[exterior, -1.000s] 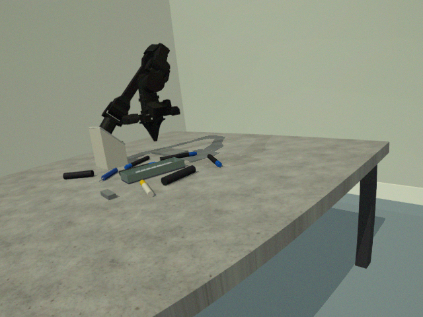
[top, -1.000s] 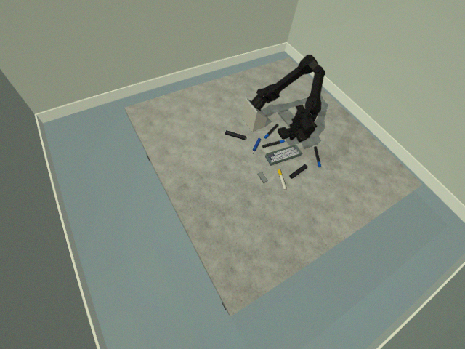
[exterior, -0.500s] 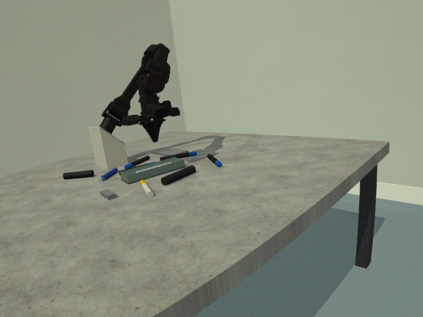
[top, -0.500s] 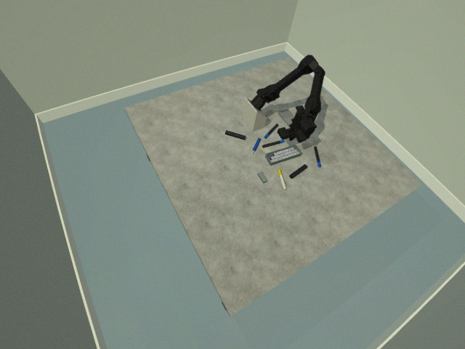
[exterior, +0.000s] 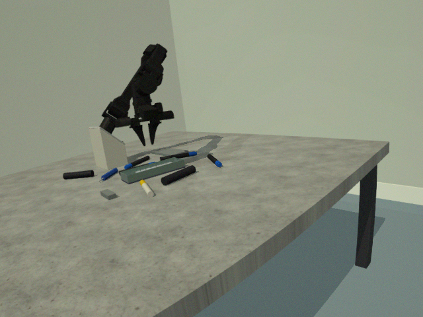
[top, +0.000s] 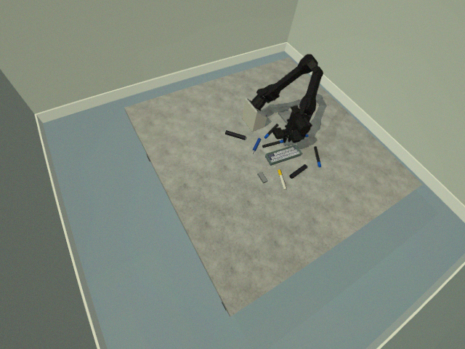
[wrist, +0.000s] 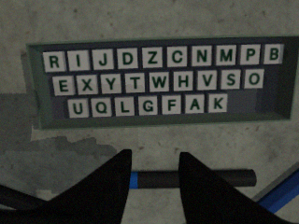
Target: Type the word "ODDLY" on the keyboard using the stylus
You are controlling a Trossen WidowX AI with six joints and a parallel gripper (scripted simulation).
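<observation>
My gripper tip is 8 cm past the stylus, 14 cm to the left of it and 8 cm above it. From my gripper tip the other things lie so: grey eraser 10 cm ahead, 20 cm to the right, 8 cm below; then stylus tip 6 cm behind, 17 cm to the right, 8 cm below; then yellow-capped white marker 15 cm ahead, 11 cm to the right, 8 cm below.
</observation>
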